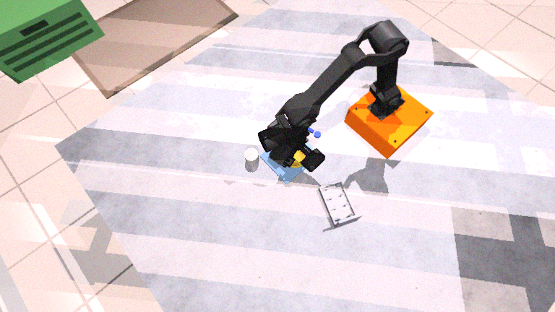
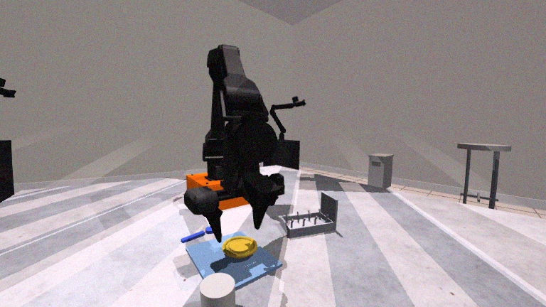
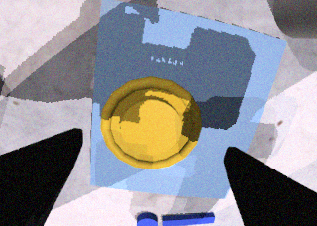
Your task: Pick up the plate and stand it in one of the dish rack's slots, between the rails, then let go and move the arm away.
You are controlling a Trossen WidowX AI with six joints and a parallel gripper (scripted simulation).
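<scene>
The yellow plate lies 30 mm below my gripper tip. The rest, counted from my gripper tip: grey dish rack: 200 mm to the left, 20 mm below, 10 mm behind; blue spoon: 110 mm behind, 40 mm to the right, 40 mm below; white cylinder: 110 mm ahead, 80 mm to the right, 20 mm below.
</scene>
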